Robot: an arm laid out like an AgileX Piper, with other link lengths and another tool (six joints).
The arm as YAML. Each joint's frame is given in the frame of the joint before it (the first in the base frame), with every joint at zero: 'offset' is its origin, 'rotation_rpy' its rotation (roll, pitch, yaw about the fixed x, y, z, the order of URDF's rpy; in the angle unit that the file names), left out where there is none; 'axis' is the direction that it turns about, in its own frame. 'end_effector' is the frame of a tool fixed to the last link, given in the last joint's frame.
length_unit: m
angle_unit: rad
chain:
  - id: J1
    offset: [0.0, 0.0, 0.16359]
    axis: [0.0, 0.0, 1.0]
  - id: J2
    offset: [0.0, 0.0, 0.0]
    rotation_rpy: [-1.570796, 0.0, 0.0]
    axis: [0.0, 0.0, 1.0]
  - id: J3
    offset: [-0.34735, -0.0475, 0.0]
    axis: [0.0, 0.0, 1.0]
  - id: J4
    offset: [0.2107, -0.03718, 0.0]
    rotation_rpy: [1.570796, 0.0, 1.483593]
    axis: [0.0, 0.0, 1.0]
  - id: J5
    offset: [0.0, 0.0, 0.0]
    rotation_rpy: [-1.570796, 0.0, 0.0]
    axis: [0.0, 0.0, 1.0]
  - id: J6
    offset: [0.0, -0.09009, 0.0]
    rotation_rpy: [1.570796, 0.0, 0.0]
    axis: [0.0, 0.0, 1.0]
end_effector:
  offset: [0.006, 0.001, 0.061]
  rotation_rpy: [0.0, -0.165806, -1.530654]
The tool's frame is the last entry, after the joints.
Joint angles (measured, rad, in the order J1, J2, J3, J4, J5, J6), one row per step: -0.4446 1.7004 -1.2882 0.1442 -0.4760 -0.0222; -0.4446 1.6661 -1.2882 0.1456 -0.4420 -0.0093; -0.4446 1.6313 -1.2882 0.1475 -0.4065 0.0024; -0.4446 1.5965 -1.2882 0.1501 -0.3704 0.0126; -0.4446 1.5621 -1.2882 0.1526 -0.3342 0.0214; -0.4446 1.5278 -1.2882 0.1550 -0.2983 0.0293; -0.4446 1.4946 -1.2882 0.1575 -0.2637 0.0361; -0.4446 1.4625 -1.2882 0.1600 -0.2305 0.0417; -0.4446 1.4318 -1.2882 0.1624 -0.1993 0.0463; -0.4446 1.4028 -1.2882 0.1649 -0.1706 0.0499; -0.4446 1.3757 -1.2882 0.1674 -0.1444 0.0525; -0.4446 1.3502 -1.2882 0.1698 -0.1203 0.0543; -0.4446 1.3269 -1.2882 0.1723 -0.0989 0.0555; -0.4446 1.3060 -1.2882 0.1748 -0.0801 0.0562; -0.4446 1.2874 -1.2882 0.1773 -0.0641 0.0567; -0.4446 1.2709 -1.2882 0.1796 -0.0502 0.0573; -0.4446 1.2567 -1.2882 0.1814 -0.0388 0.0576; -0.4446 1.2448 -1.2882 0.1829 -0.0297 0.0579; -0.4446 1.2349 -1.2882 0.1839 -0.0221 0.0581; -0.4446 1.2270 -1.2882 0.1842 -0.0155 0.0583
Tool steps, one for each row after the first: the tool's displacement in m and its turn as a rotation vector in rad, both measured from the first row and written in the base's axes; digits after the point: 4 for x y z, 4 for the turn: -0.0088 0.0049 0.0102 0.0134 -0.0080 0.0061; -0.0180 0.0101 0.0201 0.0266 -0.0147 0.0123; -0.0274 0.0153 0.0295 0.0393 -0.0204 0.0184; -0.0371 0.0207 0.0383 0.0507 -0.0248 0.0244; -0.0470 0.0263 0.0468 0.0611 -0.0288 0.0306; -0.0568 0.0318 0.0546 0.0704 -0.0324 0.0365; -0.0665 0.0372 0.0618 0.0784 -0.0357 0.0422; -0.0760 0.0425 0.0685 0.0850 -0.0388 0.0477; -0.0851 0.0476 0.0747 0.0903 -0.0421 0.0528; -0.0938 0.0524 0.0802 0.0944 -0.0454 0.0575; -0.1021 0.0570 0.0852 0.0974 -0.0487 0.0620; -0.1098 0.0613 0.0897 0.0996 -0.0521 0.0660; -0.1168 0.0651 0.0937 0.1012 -0.0554 0.0696; -0.1231 0.0686 0.0971 0.1025 -0.0591 0.0728; -0.1288 0.0717 0.1001 0.1036 -0.0626 0.0757; -0.1336 0.0744 0.1027 0.1039 -0.0660 0.0782; -0.1378 0.0766 0.1049 0.1040 -0.0693 0.0802; -0.1412 0.0785 0.1066 0.1038 -0.0718 0.0819; -0.1440 0.0800 0.1079 0.1035 -0.0732 0.0833
